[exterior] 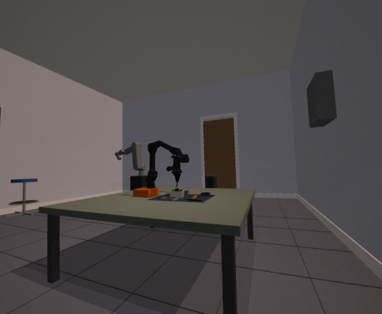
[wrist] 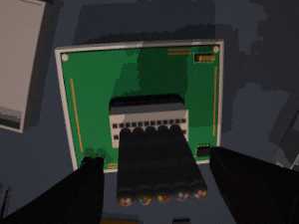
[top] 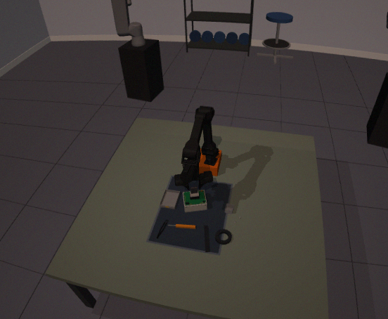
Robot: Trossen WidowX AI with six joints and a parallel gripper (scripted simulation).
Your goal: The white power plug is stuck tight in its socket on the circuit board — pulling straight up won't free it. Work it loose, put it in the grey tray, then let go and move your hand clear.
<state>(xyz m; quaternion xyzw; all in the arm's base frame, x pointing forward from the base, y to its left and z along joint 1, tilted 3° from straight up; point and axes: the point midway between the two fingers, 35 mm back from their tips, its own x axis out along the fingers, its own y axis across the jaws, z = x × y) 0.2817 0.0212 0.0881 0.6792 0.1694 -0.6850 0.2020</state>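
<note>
Now: gripper tip 40 mm above the white power plug. From my gripper tip the other things lie so: grey tray (140 mm to the right, 120 mm below, 20 mm ahead); dark mat (120 mm below, 50 mm ahead, 10 mm to the left); black bar (180 mm ahead, 140 mm to the left, 120 mm below).
</note>
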